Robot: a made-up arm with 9 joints. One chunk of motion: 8 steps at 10 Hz.
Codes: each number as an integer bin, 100 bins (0 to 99) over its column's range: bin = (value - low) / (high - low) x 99, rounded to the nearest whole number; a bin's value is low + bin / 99 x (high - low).
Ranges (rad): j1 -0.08..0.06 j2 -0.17..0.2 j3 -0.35..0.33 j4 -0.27..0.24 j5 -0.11..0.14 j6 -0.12..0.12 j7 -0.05..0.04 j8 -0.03..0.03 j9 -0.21..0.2
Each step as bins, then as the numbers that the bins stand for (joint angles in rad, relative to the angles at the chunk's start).
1 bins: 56 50 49 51 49 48 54 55 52
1 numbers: -0.0008 0.0169 -0.0134 -0.0073 0.0137 -0.0036 -0.0009 0.0033 0.0054
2 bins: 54 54 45 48 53 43 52 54 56
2 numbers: -0.0036 0.0318 -0.0409 -0.0227 0.0238 -0.0158 -0.0027 0.0027 0.0219
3 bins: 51 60 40 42 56 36 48 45 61
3 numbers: -0.0079 0.0542 -0.0753 -0.0536 0.0314 -0.0327 -0.0064 -0.0027 0.0426
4 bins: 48 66 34 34 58 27 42 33 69
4 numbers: -0.0121 0.0767 -0.1165 -0.0948 0.0365 -0.0545 -0.0118 -0.0100 0.0758
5 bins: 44 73 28 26 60 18 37 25 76
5 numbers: -0.0178 0.1028 -0.1577 -0.1361 0.0415 -0.0764 -0.0164 -0.0148 0.1047
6 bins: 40 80 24 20 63 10 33 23 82
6 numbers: -0.0234 0.1290 -0.1852 -0.1670 0.0491 -0.0958 -0.0200 -0.0161 0.1296
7 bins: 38 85 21 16 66 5 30 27 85
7 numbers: -0.0263 0.1477 -0.2058 -0.1876 0.0567 -0.1079 -0.0227 -0.0136 0.1420
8 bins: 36 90 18 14 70 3 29 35 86
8 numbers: -0.0291 0.1664 -0.2264 -0.1979 0.0668 -0.1127 -0.0236 -0.0088 0.1462
